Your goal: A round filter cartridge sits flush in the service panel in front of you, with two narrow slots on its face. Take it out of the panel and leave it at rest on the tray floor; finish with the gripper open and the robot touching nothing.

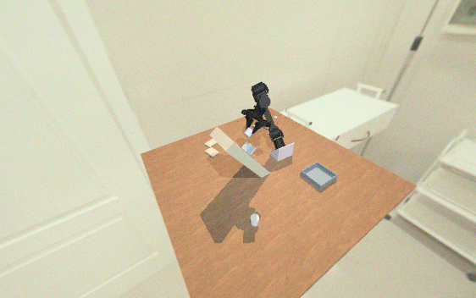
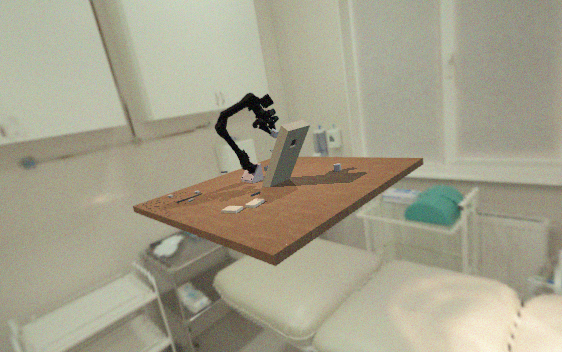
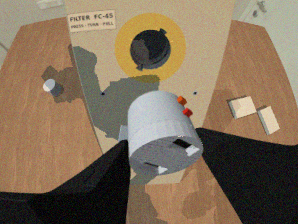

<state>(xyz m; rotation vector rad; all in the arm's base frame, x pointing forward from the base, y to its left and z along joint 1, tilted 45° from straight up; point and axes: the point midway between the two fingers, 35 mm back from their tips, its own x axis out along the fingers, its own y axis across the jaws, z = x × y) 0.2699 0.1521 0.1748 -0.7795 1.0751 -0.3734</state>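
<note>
The tray is 310 mm behind my gripper tip, 300 mm to the left of it and 300 mm below it. From my gripper tip the other things lie so: round grey filter cartridge: right at my gripper tip.
</note>
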